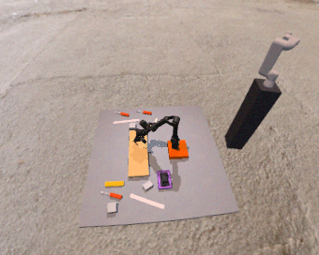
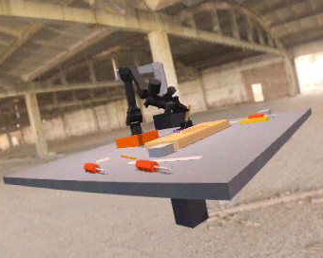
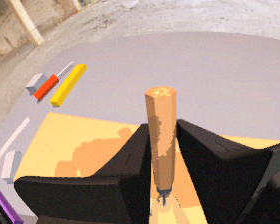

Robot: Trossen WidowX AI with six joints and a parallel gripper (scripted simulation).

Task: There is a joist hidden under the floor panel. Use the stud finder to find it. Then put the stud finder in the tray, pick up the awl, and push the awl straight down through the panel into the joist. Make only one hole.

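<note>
Now: gripper tip 2 cm past the awl, 1 cm to the left of it and 4 cm above it. The rest, counted from my gripper tip: purple tray (32 cm behind, 28 cm to the left, 13 cm below); then stud finder (32 cm behind, 30 cm to the left, 9 cm below); then yellow bar (11 cm ahead, 38 cm to the left, 13 cm below).
</note>
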